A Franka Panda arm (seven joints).
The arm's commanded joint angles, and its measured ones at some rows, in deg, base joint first. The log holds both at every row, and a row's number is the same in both.
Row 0, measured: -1.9, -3.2, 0.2, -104.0, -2.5, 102.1, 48.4
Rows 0 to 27, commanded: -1.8, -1.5, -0.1, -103.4, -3.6, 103.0, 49.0; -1.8, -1.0, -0.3, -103.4, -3.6, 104.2, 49.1; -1.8, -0.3, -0.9, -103.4, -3.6, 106.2, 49.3; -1.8, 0.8, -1.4, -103.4, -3.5, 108.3, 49.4; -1.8, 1.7, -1.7, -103.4, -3.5, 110.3, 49.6; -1.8, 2.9, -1.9, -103.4, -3.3, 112.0, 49.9; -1.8, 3.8, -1.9, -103.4, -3.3, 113.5, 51.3; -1.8, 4.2, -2.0, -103.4, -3.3, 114.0, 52.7; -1.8, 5.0, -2.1, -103.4, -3.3, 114.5, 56.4; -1.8, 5.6, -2.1, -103.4, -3.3, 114.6, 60.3; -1.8, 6.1, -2.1, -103.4, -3.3, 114.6, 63.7; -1.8, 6.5, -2.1, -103.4, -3.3, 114.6, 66.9; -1.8, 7.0, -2.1, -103.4, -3.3, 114.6, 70.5; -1.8, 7.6, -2.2, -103.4, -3.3, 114.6, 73.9; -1.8, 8.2, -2.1, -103.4, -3.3, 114.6, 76.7; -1.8, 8.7, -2.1, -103.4, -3.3, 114.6, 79.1; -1.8, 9.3, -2.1, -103.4, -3.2, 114.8, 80.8; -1.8, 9.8, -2.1, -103.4, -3.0, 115.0, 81.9; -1.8, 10.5, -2.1, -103.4, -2.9, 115.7, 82.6; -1.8, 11.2, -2.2, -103.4, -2.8, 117.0, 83.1; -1.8, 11.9, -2.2, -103.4, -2.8, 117.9, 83.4; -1.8, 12.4, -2.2, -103.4, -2.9, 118.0, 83.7; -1.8, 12.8, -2.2, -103.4, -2.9, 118.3, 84.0; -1.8, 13.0, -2.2, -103.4, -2.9, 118.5, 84.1; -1.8, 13.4, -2.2, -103.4, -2.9, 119.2, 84.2; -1.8, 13.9, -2.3, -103.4, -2.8, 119.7, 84.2; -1.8, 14.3, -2.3, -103.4, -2.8, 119.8, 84.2; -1.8, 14.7, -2.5, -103.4, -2.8, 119.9, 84.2
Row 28, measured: -1.8, 12.9, -2.2, -104.0, -2.5, 118.5, 83.0
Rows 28 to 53, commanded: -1.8, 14.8, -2.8, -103.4, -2.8, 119.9, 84.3; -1.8, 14.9, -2.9, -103.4, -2.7, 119.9, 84.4; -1.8, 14.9, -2.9, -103.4, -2.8, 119.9, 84.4; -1.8, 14.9, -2.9, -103.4, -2.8, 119.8, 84.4; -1.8, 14.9, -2.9, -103.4, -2.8, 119.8, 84.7; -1.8, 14.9, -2.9, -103.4, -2.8, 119.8, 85.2; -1.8, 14.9, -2.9, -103.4, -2.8, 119.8, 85.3; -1.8, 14.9, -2.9, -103.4, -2.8, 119.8, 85.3; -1.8, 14.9, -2.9, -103.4, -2.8, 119.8, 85.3; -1.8, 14.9, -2.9, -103.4, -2.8, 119.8, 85.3; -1.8, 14.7, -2.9, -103.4, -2.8, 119.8, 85.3; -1.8, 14.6, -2.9, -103.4, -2.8, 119.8, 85.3; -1.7, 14.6, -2.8, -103.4, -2.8, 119.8, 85.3; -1.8, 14.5, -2.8, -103.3, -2.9, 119.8, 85.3; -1.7, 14.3, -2.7, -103.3, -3.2, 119.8, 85.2; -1.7, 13.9, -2.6, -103.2, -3.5, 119.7, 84.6; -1.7, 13.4, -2.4, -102.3, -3.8, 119.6, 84.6; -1.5, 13.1, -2.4, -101.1, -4.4, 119.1, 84.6; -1.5, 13.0, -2.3, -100.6, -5.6, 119.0, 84.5; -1.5, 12.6, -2.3, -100.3, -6.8, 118.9, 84.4; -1.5, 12.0, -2.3, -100.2, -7.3, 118.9, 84.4; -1.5, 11.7, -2.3, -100.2, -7.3, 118.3, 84.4; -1.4, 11.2, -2.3, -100.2, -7.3, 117.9, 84.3; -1.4, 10.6, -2.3, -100.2, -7.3, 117.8, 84.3; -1.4, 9.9, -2.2, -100.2, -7.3, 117.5, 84.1; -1.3, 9.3, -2.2, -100.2, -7.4, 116.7, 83.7
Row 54, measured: -1.4, 11.8, -2.6, -99.9, -6.1, 118.5, 84.1
